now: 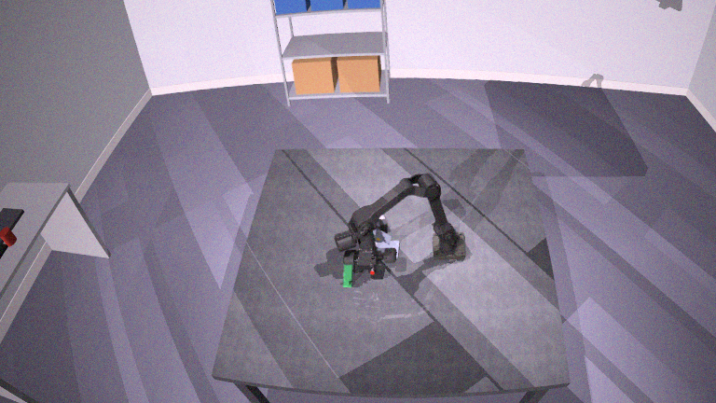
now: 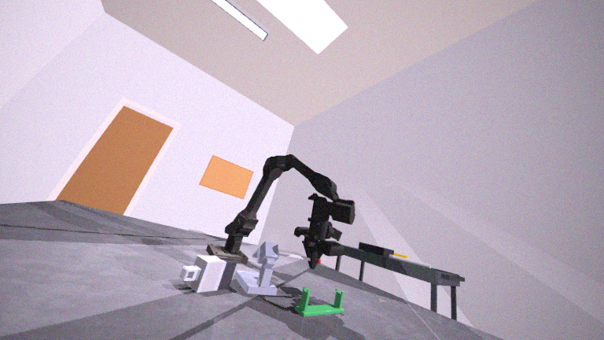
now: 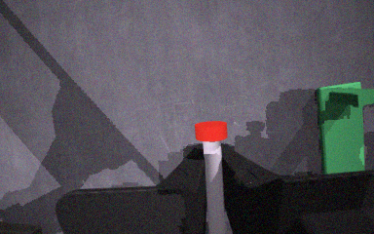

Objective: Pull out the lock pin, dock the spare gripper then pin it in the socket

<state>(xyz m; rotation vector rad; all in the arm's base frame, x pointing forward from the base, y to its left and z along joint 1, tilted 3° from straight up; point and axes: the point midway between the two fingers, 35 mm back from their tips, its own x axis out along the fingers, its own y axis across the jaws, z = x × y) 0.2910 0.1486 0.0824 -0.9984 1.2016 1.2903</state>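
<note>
My gripper tip is now 110 mm short of the green cradle, 50 mm to the left of it and 40 mm above it. Also, from my gripper tip: spare gripper: 300 mm to the right, 40 mm below; mount: 160 mm to the right, 20 mm behind, 10 mm below.
</note>
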